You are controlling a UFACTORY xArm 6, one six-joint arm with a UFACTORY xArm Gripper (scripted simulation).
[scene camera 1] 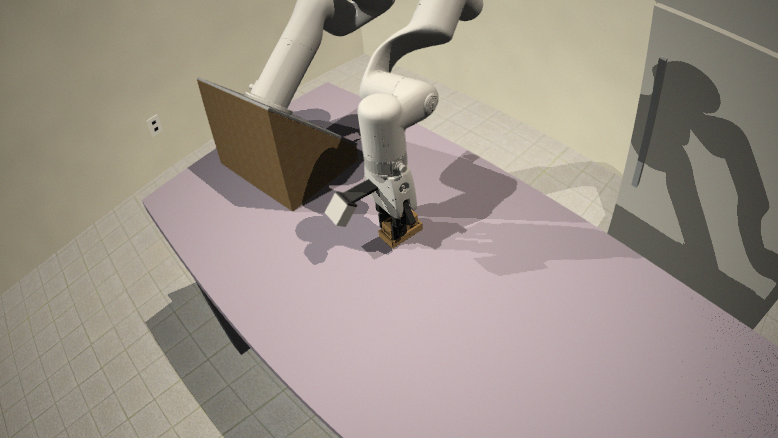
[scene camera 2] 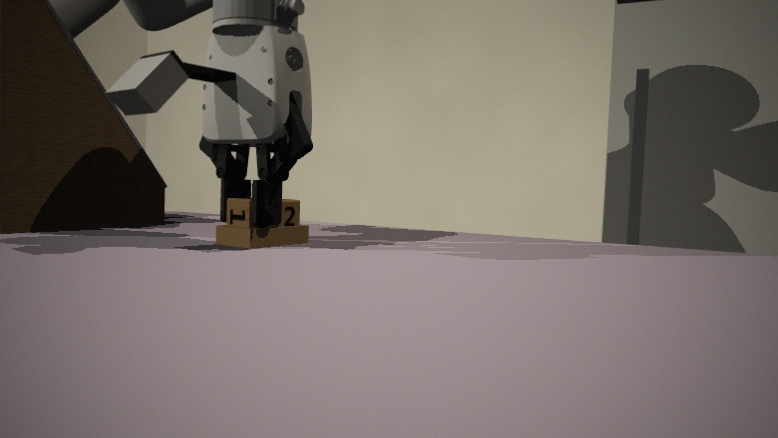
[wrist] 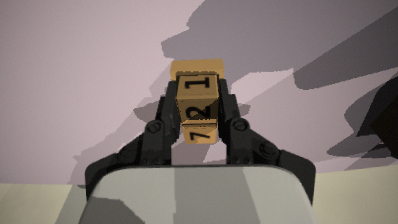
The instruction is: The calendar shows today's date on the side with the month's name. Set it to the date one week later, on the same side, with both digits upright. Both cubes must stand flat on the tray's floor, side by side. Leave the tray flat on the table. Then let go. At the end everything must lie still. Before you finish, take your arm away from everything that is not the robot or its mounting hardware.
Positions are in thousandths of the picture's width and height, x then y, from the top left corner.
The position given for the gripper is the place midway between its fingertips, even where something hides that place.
Scene:
The gripper shows in scene camera 1 (506, 526), in scene camera 2 (322, 510) and in the wrist view (499, 417).

